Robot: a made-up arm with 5 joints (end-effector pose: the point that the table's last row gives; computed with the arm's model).
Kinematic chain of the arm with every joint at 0, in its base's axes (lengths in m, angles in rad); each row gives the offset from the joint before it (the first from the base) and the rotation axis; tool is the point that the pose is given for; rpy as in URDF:
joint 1: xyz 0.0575 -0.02 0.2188 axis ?
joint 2: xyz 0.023 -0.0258 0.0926 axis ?
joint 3: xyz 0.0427 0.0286 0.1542 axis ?
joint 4: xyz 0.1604 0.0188 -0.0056 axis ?
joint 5: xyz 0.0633 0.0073 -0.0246 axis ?
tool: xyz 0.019 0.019 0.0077 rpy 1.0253 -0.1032 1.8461
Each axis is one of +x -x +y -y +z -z.
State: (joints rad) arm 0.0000 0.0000 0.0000 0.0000 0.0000
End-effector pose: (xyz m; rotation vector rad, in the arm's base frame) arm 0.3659 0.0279 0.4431 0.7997 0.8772 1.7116
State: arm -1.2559 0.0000 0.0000 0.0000 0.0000
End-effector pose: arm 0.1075 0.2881 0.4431 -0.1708 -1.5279 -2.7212
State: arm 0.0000 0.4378 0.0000 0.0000 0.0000
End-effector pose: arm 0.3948 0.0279 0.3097 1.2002 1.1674 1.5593
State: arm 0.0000 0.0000 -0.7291 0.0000 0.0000
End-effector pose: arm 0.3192 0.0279 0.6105 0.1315 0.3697 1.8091
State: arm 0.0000 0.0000 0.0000 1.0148 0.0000
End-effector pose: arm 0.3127 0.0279 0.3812 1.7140 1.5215 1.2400
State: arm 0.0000 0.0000 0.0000 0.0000 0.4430
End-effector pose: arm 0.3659 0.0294 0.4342 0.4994 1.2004 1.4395
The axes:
joint 1: -z
joint 2: +y
joint 3: +y
joint 4: +y
joint 5: -x

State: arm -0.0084 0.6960 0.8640 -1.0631 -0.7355
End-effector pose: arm 0.2774 0.0197 0.1973 1.7626 0.4499 1.7072
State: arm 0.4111 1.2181 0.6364 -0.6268 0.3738
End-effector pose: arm 0.2028 -0.0294 0.0865 1.8736 1.6162 0.9193
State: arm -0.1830 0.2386 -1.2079 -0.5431 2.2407
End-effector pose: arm 0.2945 0.0474 0.6598 -0.4748 0.4156 -0.2877
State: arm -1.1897 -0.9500 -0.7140 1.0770 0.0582
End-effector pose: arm 0.0095 -0.0099 0.6266 -0.1169 0.7138 2.9051
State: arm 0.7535 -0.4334 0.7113 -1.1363 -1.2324
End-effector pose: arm 0.2273 -0.1410 0.4795 0.2390 -0.6028 2.0093
